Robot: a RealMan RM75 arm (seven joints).
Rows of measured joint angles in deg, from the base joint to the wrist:
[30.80 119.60 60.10 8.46 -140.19 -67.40 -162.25]
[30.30 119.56 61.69 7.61 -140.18 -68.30 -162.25]
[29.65 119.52 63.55 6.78 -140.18 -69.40 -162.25]
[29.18 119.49 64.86 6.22 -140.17 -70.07 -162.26]
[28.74 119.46 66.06 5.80 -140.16 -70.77 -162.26]
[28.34 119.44 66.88 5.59 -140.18 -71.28 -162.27]
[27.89 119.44 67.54 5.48 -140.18 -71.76 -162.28]
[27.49 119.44 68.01 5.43 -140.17 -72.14 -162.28]
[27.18 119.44 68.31 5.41 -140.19 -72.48 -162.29]
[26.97 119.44 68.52 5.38 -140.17 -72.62 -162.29]
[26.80 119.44 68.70 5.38 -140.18 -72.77 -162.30]
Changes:
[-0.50 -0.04 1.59 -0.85 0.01 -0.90 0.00]
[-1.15 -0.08 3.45 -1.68 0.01 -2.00 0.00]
[-1.62 -0.11 4.76 -2.24 0.02 -2.67 -0.01]
[-2.06 -0.14 5.96 -2.66 0.03 -3.37 -0.01]
[-2.46 -0.16 6.78 -2.87 0.01 -3.88 -0.02]
[-2.91 -0.16 7.44 -2.98 0.01 -4.36 -0.03]
[-3.31 -0.16 7.91 -3.03 0.02 -4.74 -0.03]
[-3.62 -0.16 8.21 -3.05 0.00 -5.08 -0.04]
[-3.83 -0.16 8.42 -3.08 0.02 -5.22 -0.04]
[-4.00 -0.16 8.60 -3.08 0.01 -5.37 -0.05]

